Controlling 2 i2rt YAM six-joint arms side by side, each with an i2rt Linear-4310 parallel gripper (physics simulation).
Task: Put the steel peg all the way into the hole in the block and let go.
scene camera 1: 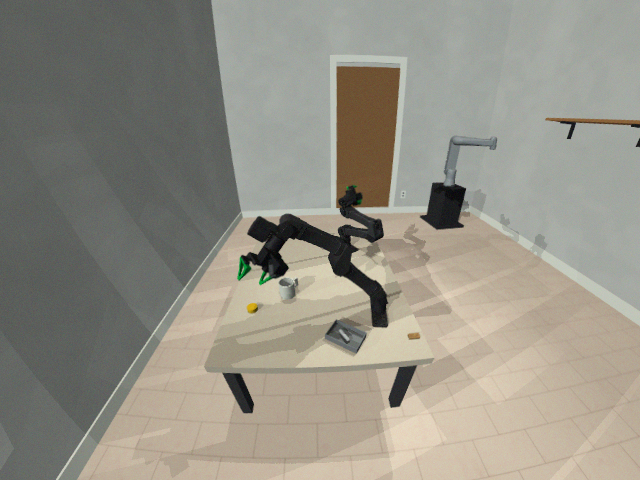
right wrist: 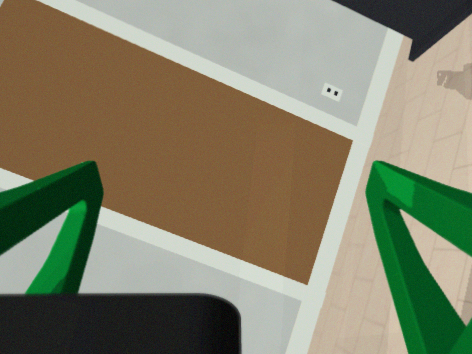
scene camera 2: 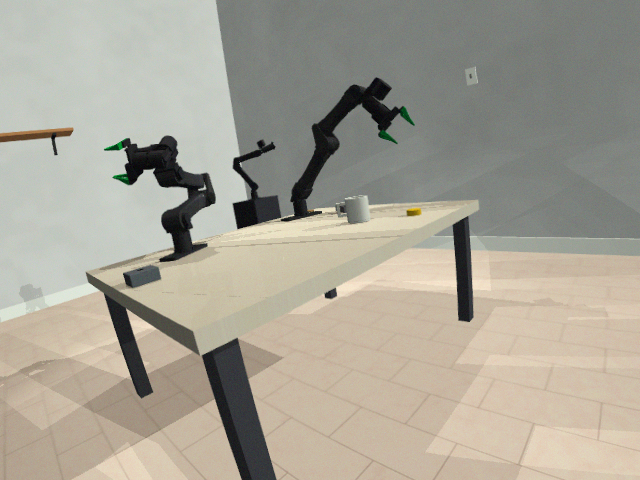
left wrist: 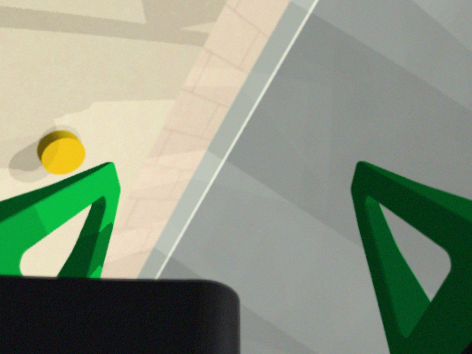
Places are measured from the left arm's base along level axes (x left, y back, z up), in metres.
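Pixels of known places: left gripper, between the fingertips: (scene camera 1: 249,281) (scene camera 2: 405,134) (left wrist: 235,175); right gripper, between the fingertips: (right wrist: 234,176) (scene camera 2: 109,163); left arm's base, origin of its link: (scene camera 1: 378,310) (scene camera 2: 301,217); right arm's base, origin of its link: (scene camera 2: 185,253).
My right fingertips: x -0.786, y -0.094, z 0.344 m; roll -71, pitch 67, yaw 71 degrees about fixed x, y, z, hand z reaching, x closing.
Ahead of a thing's pixels: the offset from my right fingertips to its middle. "spot": to the spot under its first point. Level surfaces: height alone.
The steel peg @[dz -0.333, dx +0.954, dy -0.061 m] (scene camera 1: 343,334) lies on its side in a shallow grey tray @[spot: dz -0.344, dx +1.006, dy -0.010 m] (scene camera 1: 356,348) near the table's front edge in scene camera 1. The dark grey block @[dz -0.328, dx -0.013, dy -0.353 m] (scene camera 2: 142,276) sits at the left end of the table in scene camera 2, with a small dark hole in its top; it does not show in scene camera 1. My left gripper (scene camera 1: 249,281) (scene camera 2: 405,134) (left wrist: 235,175) is open and empty, high above the table, away from the peg. My right gripper (scene camera 1: 356,193) (scene camera 2: 109,163) (right wrist: 234,176) is open and empty, raised well above the block and facing the door.
A grey mug @[dz -0.297, dx +0.706, dy -0.358 m] (scene camera 1: 286,289) (scene camera 2: 357,209) and a yellow disc @[dz -0.335, dx +0.845, dy -0.512 m] (scene camera 1: 251,307) (scene camera 2: 414,211) (left wrist: 63,156) stand on the table @[dz -0.345 m] (scene camera 1: 279,359) (scene camera 2: 289,268). A small orange-brown piece @[dz -0.340, dx +0.930, dy +0.234 m] (scene camera 1: 413,335) lies right of the tray. Another arm stands on a black pedestal (scene camera 1: 445,206) on the floor.
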